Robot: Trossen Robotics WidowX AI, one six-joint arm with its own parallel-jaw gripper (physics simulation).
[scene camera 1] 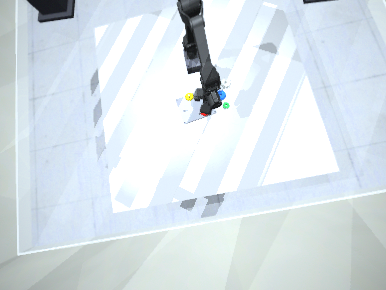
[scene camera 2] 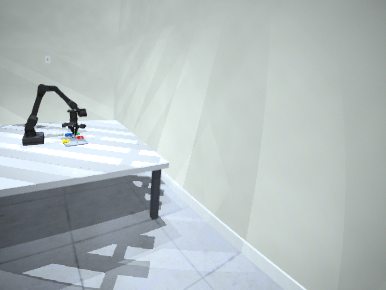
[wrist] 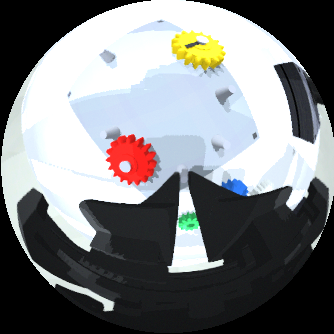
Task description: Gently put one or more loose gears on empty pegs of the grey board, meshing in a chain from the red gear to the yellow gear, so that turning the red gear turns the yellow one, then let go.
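Frame: origin at the arm's base, x ahead, y left, z up, level; metres.
Seen in the pictures: gripper, between the fingertips: (scene camera 2: 74, 135) (wrist: 182, 175); arm's base, origin of its link: (scene camera 1: 191, 54) (scene camera 2: 30, 136).
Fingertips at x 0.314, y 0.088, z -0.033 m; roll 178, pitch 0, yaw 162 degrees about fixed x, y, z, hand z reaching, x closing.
Observation:
Pixels of each thing's middle, then the offset from my fingertips to it. Level surfaces: height alone.
- grey board, middle of its body: (wrist: 155, 87) (scene camera 1: 195, 104) (scene camera 2: 73, 139) 0.004 m back, 0.085 m right, 0.008 m down
- red gear, middle of its body: (wrist: 129, 160) (scene camera 1: 204, 111) 0.046 m ahead, 0.031 m right, 0.006 m down
- yellow gear, middle of its body: (wrist: 198, 46) (scene camera 1: 189, 96) (scene camera 2: 65, 141) 0.060 m back, 0.120 m right, 0.006 m down
- bare peg, middle of its body: (wrist: 182, 173) 0.000 m ahead, 0.001 m left, 0.004 m down
- green gear, middle of its body: (wrist: 189, 220) (scene camera 1: 226, 105) 0.014 m ahead, 0.101 m left, 0.014 m down
- blue gear, middle of its body: (wrist: 227, 198) (scene camera 1: 220, 95) 0.053 m back, 0.072 m left, 0.014 m down
- white gear, middle of its body: (wrist: 261, 195) (scene camera 1: 225, 82) 0.133 m back, 0.110 m left, 0.014 m down
- white table, height of its surface: 0.023 m down
The grey board (scene camera 1: 190, 119) (wrist: 150, 105) lies on the table. The red gear (scene camera 1: 203, 114) (scene camera 2: 80, 137) (wrist: 140, 156) and yellow gear (scene camera 1: 189, 97) (scene camera 2: 66, 141) (wrist: 211, 51) sit on its pegs, apart. Several pegs are bare, among them one peg (wrist: 224, 95) near the yellow gear. My gripper (scene camera 2: 74, 135) (wrist: 182, 175) points down, its fingertips almost together around a bare peg (wrist: 182, 168) at the board's near part; it looks shut on this peg and holds no gear. The green gear (scene camera 1: 226, 105) (wrist: 185, 218), blue gear (scene camera 1: 222, 94) (wrist: 235, 187) and white gear (scene camera 1: 225, 84) (wrist: 260, 189) lie off the board.
The loose gears lie close together beside the board on the white table (scene camera 1: 150, 175) (scene camera 2: 100, 170). The arm reaches over them and hides part of the board in the first scene view. Bright stripes and shadows cross the table and board.

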